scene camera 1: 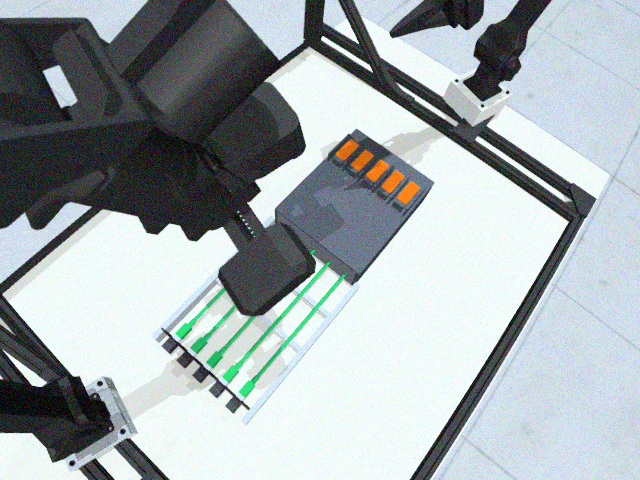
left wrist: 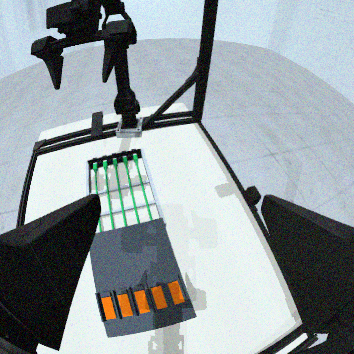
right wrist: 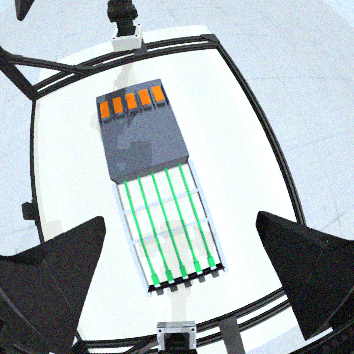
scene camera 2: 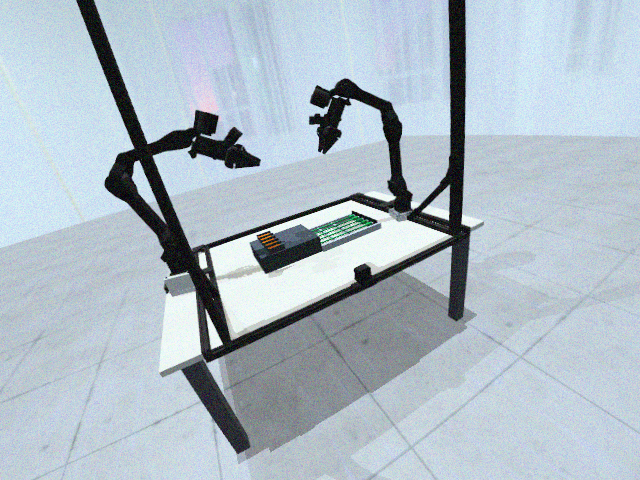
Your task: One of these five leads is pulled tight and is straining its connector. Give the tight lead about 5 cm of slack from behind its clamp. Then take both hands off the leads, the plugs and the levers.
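Frame: origin at the left arm's base, x ahead, y left, z up, level; metres.
Seen in the pictures: left gripper, fingertip midpoint: (scene camera 1: 366, 12) (left wrist: 184, 203) (right wrist: 45, 7) (scene camera 2: 260, 162); right gripper, fingertip midpoint: (scene camera 1: 267, 214) (left wrist: 79, 85) (right wrist: 182, 222) (scene camera 2: 321, 153); left arm's base, origin of the base link: (scene camera 1: 482, 86) (right wrist: 126, 30) (scene camera 2: 180, 269); right arm's base, origin of the base link: (scene camera 1: 86, 422) (left wrist: 129, 123) (right wrist: 176, 341) (scene camera 2: 403, 209).
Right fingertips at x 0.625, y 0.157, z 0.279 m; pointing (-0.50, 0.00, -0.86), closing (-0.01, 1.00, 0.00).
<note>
Offsets run from my right fingertips to a thing's middle. "spot": to the spot under its first point. Level surfaces: height alone.
Several green leads @(spot: dx -0.013, dy +0.052, dz -0.329 m) (scene camera 1: 298, 327) (left wrist: 120, 194) (right wrist: 168, 218) run side by side from the dark grey block @(dx -0.230, dy -0.085, dz -0.312 m) (scene camera 1: 351, 217) (scene camera 2: 305, 249) (left wrist: 130, 250) (right wrist: 145, 145) to green plugs @(dx +0.127, dy +0.022, dz -0.332 m) (scene camera 1: 215, 358) (right wrist: 183, 272) in a black strip. All look nearly straight; I cannot tell which is tight. Orange levers @(dx -0.284, dy -0.101, dz -0.275 m) (scene camera 1: 378, 171) (scene camera 2: 267, 240) (left wrist: 142, 301) (right wrist: 131, 101) stand in a row at the block's other end. My left gripper (scene camera 2: 258, 161) (left wrist: 184, 203) is open, empty and high above the lever side. My right gripper (scene camera 2: 324, 150) (left wrist: 79, 85) (right wrist: 182, 222) is open, empty and high above the lead side. Its arm hides part of the leads in scene camera 1.
A light grey frame (scene camera 1: 322, 328) (right wrist: 207, 215) with crossbars surrounds the leads on the white table @(dz -0.355 m) (scene camera 1: 465, 248) (scene camera 2: 305, 286). Black rails and posts (scene camera 2: 456, 103) border the table. A small black box (scene camera 2: 362, 274) sits on the near rail in scene camera 2.
</note>
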